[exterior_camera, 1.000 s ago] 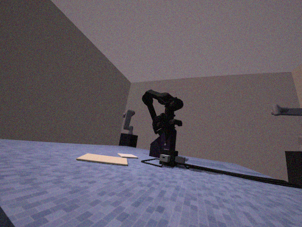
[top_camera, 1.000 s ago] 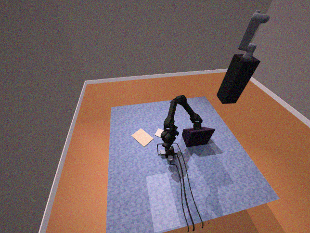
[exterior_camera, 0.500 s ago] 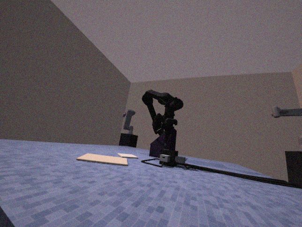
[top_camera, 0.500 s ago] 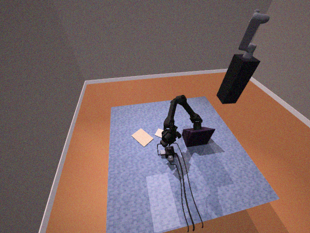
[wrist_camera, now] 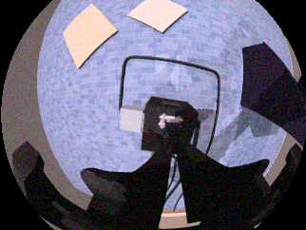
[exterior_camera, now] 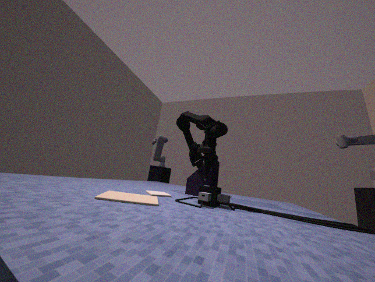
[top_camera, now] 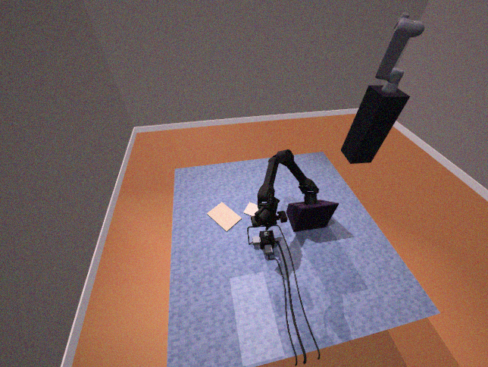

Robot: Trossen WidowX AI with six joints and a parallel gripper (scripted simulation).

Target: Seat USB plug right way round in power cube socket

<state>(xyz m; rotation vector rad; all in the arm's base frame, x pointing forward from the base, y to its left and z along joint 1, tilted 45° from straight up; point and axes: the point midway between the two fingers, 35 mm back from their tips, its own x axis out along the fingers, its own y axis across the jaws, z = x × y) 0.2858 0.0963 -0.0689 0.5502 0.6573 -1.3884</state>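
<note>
Right now my gripper tip is 2 cm above the USB plug. Also, from my gripper tip: tan card (24 cm ahead, 19 cm to the right, 13 cm below).
</note>
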